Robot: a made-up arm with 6 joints. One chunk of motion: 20 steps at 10 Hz.
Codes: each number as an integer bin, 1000 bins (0 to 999) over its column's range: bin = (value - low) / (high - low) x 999, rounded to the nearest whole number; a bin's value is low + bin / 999 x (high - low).
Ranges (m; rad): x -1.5..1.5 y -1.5..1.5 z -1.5..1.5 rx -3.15..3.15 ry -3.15..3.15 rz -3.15..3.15
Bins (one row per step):
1: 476 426 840 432 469 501
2: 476 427 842 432 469 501
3: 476 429 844 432 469 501
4: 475 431 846 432 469 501
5: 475 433 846 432 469 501
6: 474 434 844 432 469 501
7: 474 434 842 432 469 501
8: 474 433 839 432 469 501
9: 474 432 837 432 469 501
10: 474 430 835 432 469 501
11: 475 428 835 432 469 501
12: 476 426 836 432 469 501
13: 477 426 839 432 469 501
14: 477 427 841 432 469 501
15: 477 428 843 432 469 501
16: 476 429 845 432 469 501
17: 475 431 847 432 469 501
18: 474 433 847 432 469 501
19: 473 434 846 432 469 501
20: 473 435 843 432 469 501
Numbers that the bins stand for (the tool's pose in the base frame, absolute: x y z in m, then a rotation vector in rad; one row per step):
1: -0.0706 -0.2207 1.0225 -0.4257 -0.1923 0.0095
2: -0.0706 -0.2177 1.0285 -0.4257 -0.1923 0.0095
3: -0.0706 -0.2117 1.0345 -0.4257 -0.1923 0.0095
4: -0.0736 -0.2057 1.0405 -0.4257 -0.1923 0.0095
5: -0.0736 -0.1997 1.0405 -0.4257 -0.1923 0.0095
6: -0.0766 -0.1967 1.0345 -0.4257 -0.1923 0.0095
7: -0.0766 -0.1967 1.0285 -0.4257 -0.1923 0.0095
8: -0.0766 -0.1997 1.0195 -0.4257 -0.1923 0.0095
9: -0.0766 -0.2027 1.0135 -0.4257 -0.1923 0.0095
10: -0.0766 -0.2087 1.0075 -0.4257 -0.1923 0.0095
11: -0.0736 -0.2147 1.0075 -0.4257 -0.1923 0.0095
12: -0.0706 -0.2207 1.0105 -0.4257 -0.1923 0.0095
13: -0.0676 -0.2207 1.0195 -0.4257 -0.1923 0.0095
14: -0.0676 -0.2177 1.0255 -0.4257 -0.1923 0.0095
15: -0.0676 -0.2147 1.0315 -0.4257 -0.1923 0.0095
16: -0.0706 -0.2117 1.0375 -0.4257 -0.1923 0.0095
17: -0.0736 -0.2057 1.0435 -0.4257 -0.1923 0.0095
18: -0.0766 -0.1997 1.0435 -0.4257 -0.1923 0.0095
19: -0.0796 -0.1967 1.0405 -0.4257 -0.1923 0.0095
20: -0.0796 -0.1937 1.0315 -0.4257 -0.1923 0.0095

